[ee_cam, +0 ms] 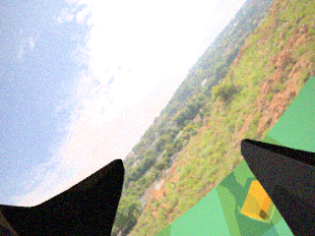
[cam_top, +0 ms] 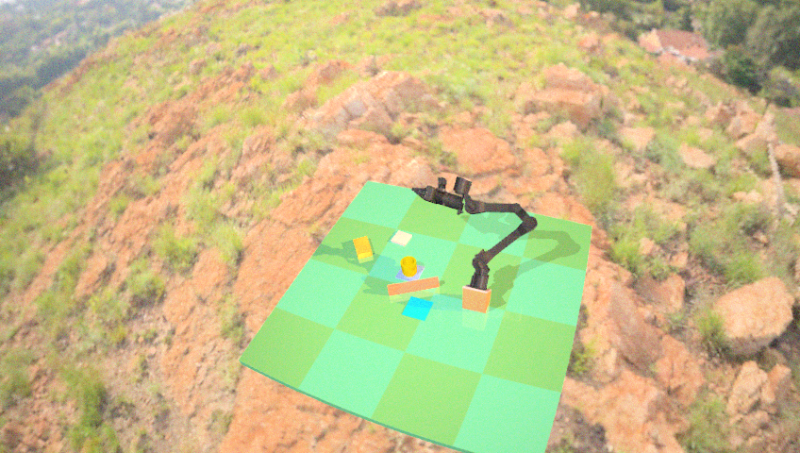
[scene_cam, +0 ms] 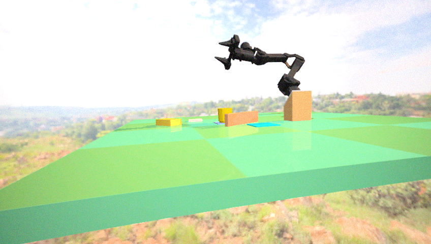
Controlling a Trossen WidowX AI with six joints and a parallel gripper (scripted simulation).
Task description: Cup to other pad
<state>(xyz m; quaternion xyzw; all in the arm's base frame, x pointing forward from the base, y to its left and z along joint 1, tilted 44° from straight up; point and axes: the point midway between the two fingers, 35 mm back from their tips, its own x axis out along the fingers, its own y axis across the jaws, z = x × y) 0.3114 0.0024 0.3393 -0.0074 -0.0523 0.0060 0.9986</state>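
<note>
My gripper tip is 34 cm above the yellow cup, 13 cm to the right of it and 1 cm short of it. The rest, counted from my gripper tip: lilac pad (39 cm below, 13 cm to the left, 1 cm ahead); then orange bar (36 cm below, 22 cm to the left, 4 cm behind); then small tile (37 cm below, 12 cm ahead, 7 cm to the right).
</note>
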